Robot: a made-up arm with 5 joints. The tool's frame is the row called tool. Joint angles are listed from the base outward. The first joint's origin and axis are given. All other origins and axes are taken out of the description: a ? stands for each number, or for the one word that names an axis. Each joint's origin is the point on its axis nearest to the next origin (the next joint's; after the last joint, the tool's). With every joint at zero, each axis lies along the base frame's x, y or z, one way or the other. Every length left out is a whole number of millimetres.
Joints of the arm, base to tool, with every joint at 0 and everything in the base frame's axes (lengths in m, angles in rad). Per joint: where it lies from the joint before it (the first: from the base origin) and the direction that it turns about. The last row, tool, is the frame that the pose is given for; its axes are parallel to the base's.
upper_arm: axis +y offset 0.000 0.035 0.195
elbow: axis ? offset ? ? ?
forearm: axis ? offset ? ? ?
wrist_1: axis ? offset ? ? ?
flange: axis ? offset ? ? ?
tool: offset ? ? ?
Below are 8 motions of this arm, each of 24 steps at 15 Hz.
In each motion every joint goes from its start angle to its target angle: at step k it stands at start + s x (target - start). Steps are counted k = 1, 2, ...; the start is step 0. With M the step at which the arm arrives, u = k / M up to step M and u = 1 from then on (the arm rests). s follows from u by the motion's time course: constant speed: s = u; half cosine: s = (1 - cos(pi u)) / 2; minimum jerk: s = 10 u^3 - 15 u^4 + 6 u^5.
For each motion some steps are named. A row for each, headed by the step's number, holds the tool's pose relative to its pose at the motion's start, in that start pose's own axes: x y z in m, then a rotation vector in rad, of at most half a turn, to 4 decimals.
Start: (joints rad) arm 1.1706 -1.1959 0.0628 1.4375 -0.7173
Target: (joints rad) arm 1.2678 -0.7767 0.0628 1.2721 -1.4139
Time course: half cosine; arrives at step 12
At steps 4, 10, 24:
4: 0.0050 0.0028 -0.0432 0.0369 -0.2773 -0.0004
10: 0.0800 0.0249 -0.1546 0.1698 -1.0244 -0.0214
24: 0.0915 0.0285 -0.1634 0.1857 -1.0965 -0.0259

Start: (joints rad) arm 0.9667 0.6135 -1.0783 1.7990 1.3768
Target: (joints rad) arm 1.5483 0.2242 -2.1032 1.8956 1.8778
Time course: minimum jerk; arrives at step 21
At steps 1, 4, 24:
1: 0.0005 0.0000 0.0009 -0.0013 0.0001 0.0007
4: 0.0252 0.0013 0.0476 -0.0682 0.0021 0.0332
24: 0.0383 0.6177 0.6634 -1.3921 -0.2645 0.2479

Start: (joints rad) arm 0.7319 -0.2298 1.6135 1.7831 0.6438
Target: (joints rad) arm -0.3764 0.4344 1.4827 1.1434 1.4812
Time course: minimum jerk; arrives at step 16
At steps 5, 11, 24:
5: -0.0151 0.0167 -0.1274 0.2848 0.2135 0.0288
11: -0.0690 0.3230 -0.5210 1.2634 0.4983 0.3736
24: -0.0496 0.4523 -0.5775 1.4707 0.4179 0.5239

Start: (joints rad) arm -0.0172 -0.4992 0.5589 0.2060 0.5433
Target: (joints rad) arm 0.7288 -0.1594 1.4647 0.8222 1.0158
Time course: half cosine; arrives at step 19
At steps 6, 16, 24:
6: -0.0199 0.0118 0.0474 -0.1748 0.0261 -0.0123
16: -0.0800 0.0168 0.1128 -0.4825 0.1058 -0.1420
24: -0.0845 0.0146 0.1139 -0.4918 0.1165 -0.1598

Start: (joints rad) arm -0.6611 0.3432 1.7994 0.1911 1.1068
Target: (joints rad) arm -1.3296 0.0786 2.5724 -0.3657 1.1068
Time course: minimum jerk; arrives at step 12
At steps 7, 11, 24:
7: 0.1209 0.0109 -0.3157 -0.0510 -0.9298 0.2872
11: 0.2634 0.0165 -0.3626 -0.2158 -1.3923 0.4644
24: 0.2655 0.0166 -0.3626 -0.2191 -1.3990 0.4669

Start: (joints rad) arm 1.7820 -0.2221 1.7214 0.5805 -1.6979
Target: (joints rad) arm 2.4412 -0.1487 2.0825 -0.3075 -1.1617
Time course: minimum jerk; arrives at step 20
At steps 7, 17, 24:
7: -0.0721 0.0389 -0.0001 0.0414 0.1715 -0.2353
17: -0.1834 0.2176 0.0524 0.2678 0.7532 -0.9550
24: -0.1838 0.2244 0.0552 0.2782 0.7739 -0.9807

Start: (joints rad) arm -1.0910 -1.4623 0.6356 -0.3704 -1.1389
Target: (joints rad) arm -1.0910 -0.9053 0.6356 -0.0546 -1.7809
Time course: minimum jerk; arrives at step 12
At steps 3, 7, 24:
3: 0.0076 -0.0111 -0.0156 0.0407 -0.0504 0.0155
7: 0.0505 -0.0519 -0.1148 0.2787 -0.3395 0.0514
24: 0.0801 -0.0580 -0.1863 0.4409 -0.5376 0.0286

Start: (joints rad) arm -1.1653 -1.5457 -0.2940 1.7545 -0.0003
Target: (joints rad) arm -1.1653 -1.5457 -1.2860 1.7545 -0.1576
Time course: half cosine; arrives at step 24
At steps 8, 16, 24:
8: 0.1666 -0.0128 -0.0074 0.0049 -0.0844 0.2438
16: 0.4861 0.0819 -0.0001 0.0434 -0.2486 0.7316
24: 0.6194 0.1842 0.0138 0.0772 -0.3258 0.9756

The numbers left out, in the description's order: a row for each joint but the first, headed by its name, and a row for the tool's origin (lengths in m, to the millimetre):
elbow: axis +z, xyz -0.012 0.000 -0.001
forearm: axis -y, xyz 0.038 0.049 0.000
wrist_1: axis -x, xyz -0.008 0.000 0.332
flange: axis +y, xyz 0.000 -0.337 -0.040
tool: xyz -0.127 0.000 0.030

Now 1 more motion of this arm.
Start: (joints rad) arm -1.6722 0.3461 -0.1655 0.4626 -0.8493
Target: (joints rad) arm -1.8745 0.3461 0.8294 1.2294 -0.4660
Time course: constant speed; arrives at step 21
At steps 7, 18, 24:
7: -0.0928 0.0287 0.1640 -0.3497 -0.2028 0.0385
18: -0.3669 0.2130 0.3035 -0.9528 -0.4378 -0.1432
24: -0.4505 0.2869 0.2957 -1.1096 -0.4851 -0.2495

